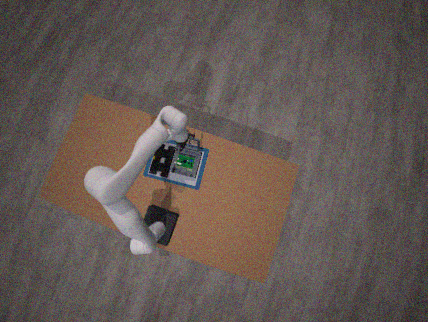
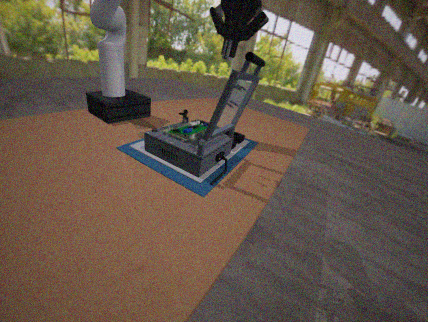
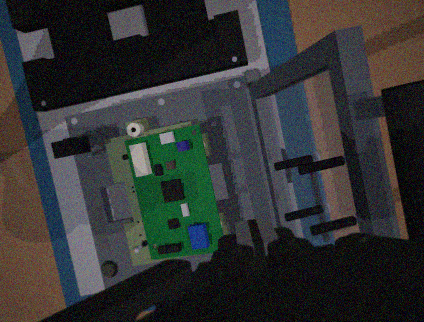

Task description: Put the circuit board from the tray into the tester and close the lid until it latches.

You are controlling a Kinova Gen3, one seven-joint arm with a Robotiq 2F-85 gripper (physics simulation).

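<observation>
The green circuit board lies flat in the grey tester. The tester's lid stands open and tilted, with its black handle at the top. My gripper is shut and empty. It hangs just above and to the left of the handle; I cannot tell whether it touches it. The black tray beside the tester holds no board.
Tester and tray stand on a blue mat on the brown table. The arm's black base stands at the table's edge. A black cable runs off the tester's side.
</observation>
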